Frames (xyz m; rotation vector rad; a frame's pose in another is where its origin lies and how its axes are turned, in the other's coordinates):
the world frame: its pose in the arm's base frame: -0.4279 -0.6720 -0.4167 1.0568 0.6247 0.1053
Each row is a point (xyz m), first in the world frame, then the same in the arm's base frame.
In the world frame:
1: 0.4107 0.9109 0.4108
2: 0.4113 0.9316 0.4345
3: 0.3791 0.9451 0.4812
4: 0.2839 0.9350 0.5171
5: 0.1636 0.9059 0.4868
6: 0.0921 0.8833 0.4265
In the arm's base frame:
1: 0.3179 -0.3811 0.3087
2: 0.3353 -0.3889 0.3338
3: 0.3362 -0.4305 0.3747
4: 0.2746 -0.4989 0.4192
5: 0.1535 -0.5346 0.4362
6: 0.0581 -0.5254 0.4277

